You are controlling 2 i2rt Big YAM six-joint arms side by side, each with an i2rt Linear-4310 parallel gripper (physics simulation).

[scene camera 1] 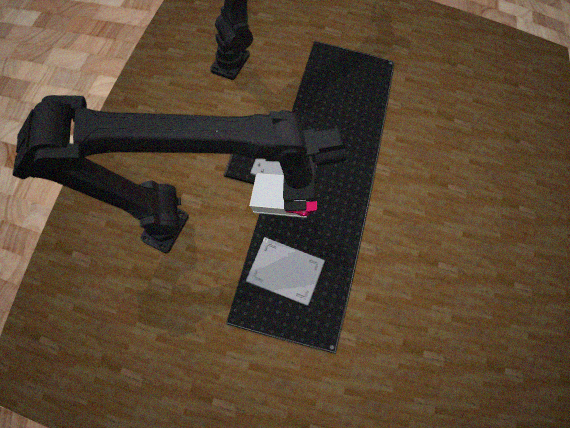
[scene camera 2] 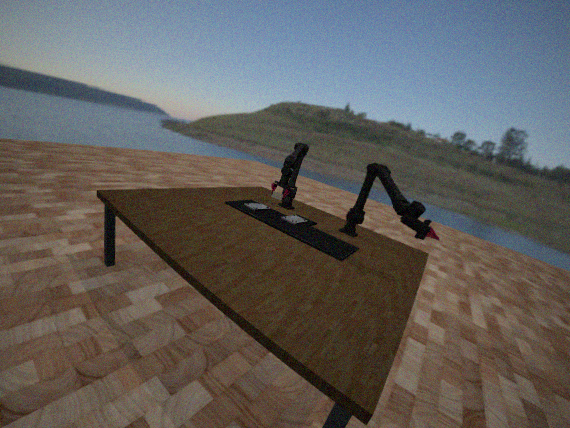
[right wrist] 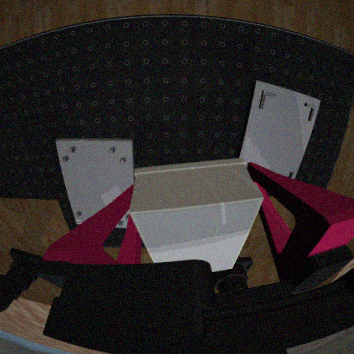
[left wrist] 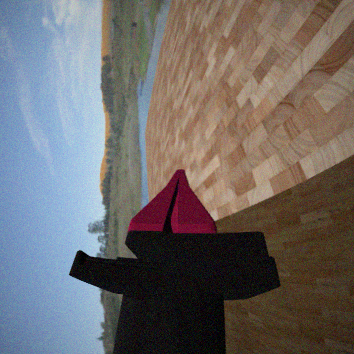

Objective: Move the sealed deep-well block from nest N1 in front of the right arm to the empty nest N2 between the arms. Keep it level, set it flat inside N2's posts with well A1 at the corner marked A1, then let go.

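Frame: origin at the left arm's base, x ahead, y left, z up, level; millimetres.
Seen in the pictures: left gripper, fingertip midpoint: (scene camera 2: 438, 239) (left wrist: 180, 173); right gripper, fingertip midpoint: (scene camera 1: 305, 198) (scene camera 2: 277, 197) (right wrist: 191, 179); left arm's base at its link origin: (scene camera 1: 230, 63) (scene camera 2: 348, 233) (right wrist: 30, 260); right arm's base at its link origin: (scene camera 1: 165, 228) (scene camera 2: 286, 207).
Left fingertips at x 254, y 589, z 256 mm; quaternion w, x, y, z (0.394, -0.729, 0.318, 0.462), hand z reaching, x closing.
Note:
Pixels of each thing's middle, then the offset from my left fingertips to it. Level surfaces: height alone.
- sealed white deep-well block at the middle of its body: (right wrist: 194, 230) (scene camera 1: 280, 194) (scene camera 2: 281, 197) 94 mm ahead, 994 mm right, 118 mm down
- Nest N1 at the middle of its body: (right wrist: 277, 142) (scene camera 1: 285, 270) (scene camera 2: 257, 206) 171 mm ahead, 1130 mm right, 234 mm down
- Nest N2 at the middle of its body: (right wrist: 98, 188) (scene camera 1: 286, 162) (scene camera 2: 294, 219) 55 mm ahead, 857 mm right, 232 mm down
- black perforated board at its surface level: 243 mm down
- brown wooden table at its surface level: 256 mm down
The sealed white deep-well block (scene camera 1: 268, 192) (right wrist: 192, 227) is held in the air between the two nests, looking roughly level. My right gripper (scene camera 2: 280, 192) (right wrist: 191, 179) is shut on it, with red fingers at its two ends. Nest N1 (scene camera 1: 286, 274) (scene camera 2: 256, 206) (right wrist: 281, 127), a pale plate with corner brackets, is empty. Nest N2 (scene camera 1: 259, 167) (scene camera 2: 294, 219) (right wrist: 92, 172), a pale plate with small posts, is partly hidden by the arm and block in scene camera 1. The A1 mark and well A1 cannot be made out. My left gripper (scene camera 2: 437, 238) (left wrist: 180, 173) is shut and empty, away from the nests.
The black perforated board (scene camera 1: 345, 100) (scene camera 2: 325, 243) (right wrist: 165, 80) carries both nests and lies on the brown wooden table (scene camera 1: 450, 225) (scene camera 2: 300, 295). The left arm's base (scene camera 1: 230, 62) (scene camera 2: 350, 228) stands beyond N2. The left gripper hangs out past the table's edge.

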